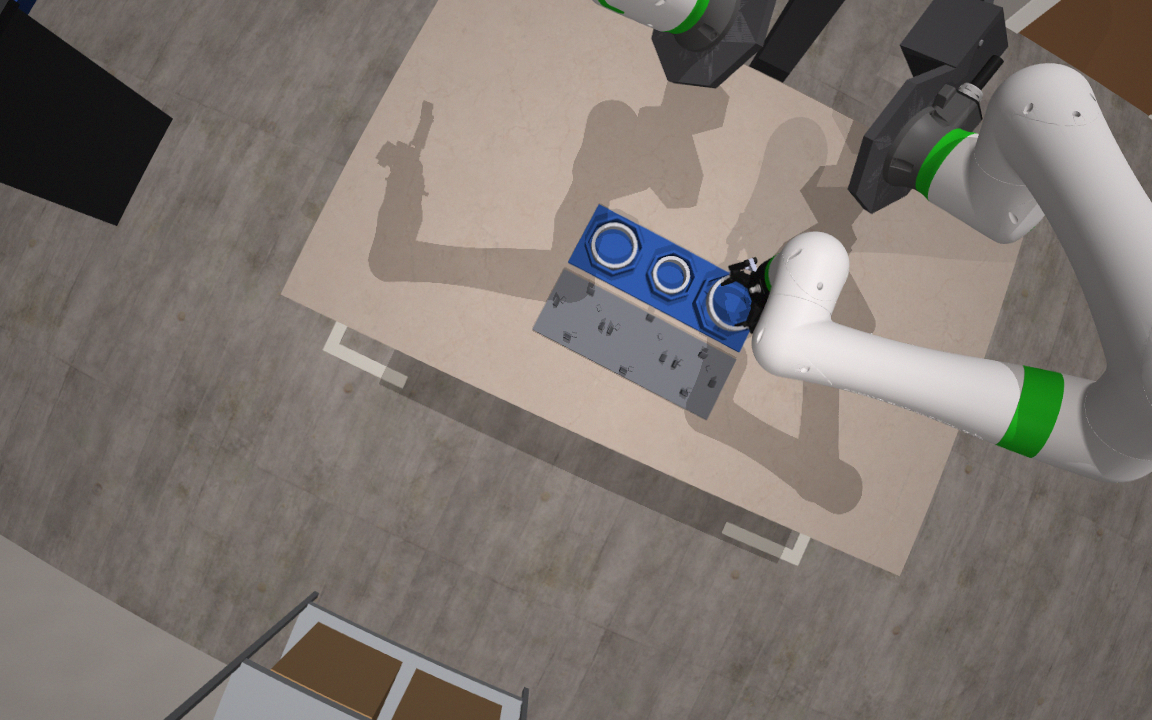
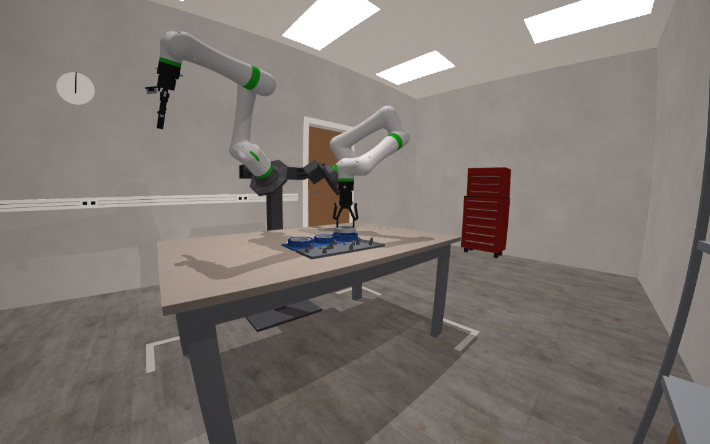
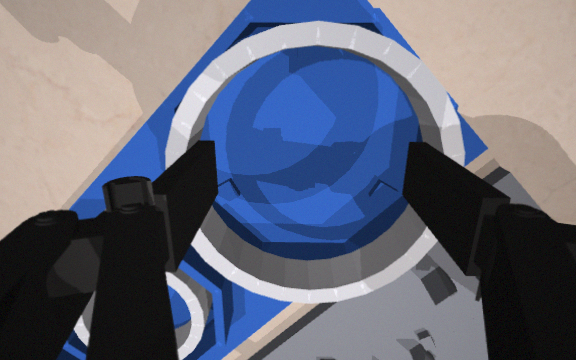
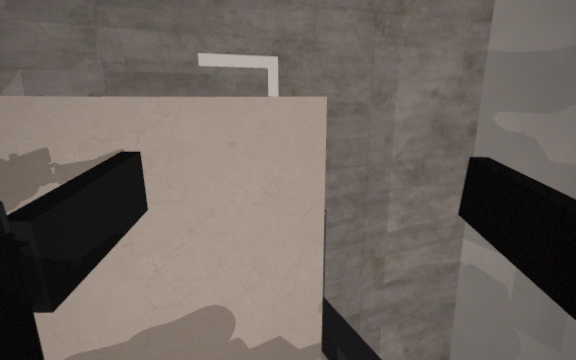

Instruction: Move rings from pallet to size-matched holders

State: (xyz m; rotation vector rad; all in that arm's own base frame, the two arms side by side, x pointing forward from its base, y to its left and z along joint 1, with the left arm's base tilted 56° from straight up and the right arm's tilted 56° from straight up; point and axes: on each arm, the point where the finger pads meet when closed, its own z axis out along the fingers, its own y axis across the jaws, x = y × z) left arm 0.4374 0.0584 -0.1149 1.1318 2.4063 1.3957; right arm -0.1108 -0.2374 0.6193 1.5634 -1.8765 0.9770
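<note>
Now: left hand 190 mm short of the grey holder plate, 140 mm to the left of it and 80 mm above it. The rest, counted from my left hand: blue pallet: 20 mm ahead, 150 mm to the right, 70 mm below; small ring: 20 mm ahead, 150 mm to the right, 60 mm below.
</note>
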